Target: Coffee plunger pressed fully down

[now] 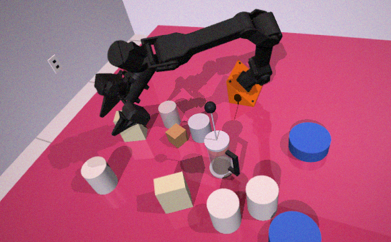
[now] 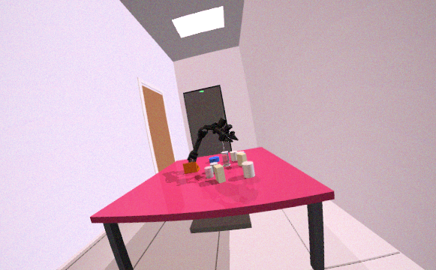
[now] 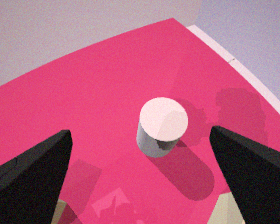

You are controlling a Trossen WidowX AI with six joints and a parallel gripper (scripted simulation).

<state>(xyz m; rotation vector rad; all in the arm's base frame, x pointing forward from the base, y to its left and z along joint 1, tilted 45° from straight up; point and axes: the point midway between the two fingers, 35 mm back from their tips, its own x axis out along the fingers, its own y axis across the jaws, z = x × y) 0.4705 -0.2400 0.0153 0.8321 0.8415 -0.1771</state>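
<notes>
Now: gripper tip 130 mm past the coffee press, 250 mm to the right of it and 120 mm above it. From my gripper tip the other things lie so: grey cup: 230 mm behind, 110 mm to the left, 220 mm below; orange cube: 180 mm behind, 40 mm to the left, 230 mm below.
</notes>
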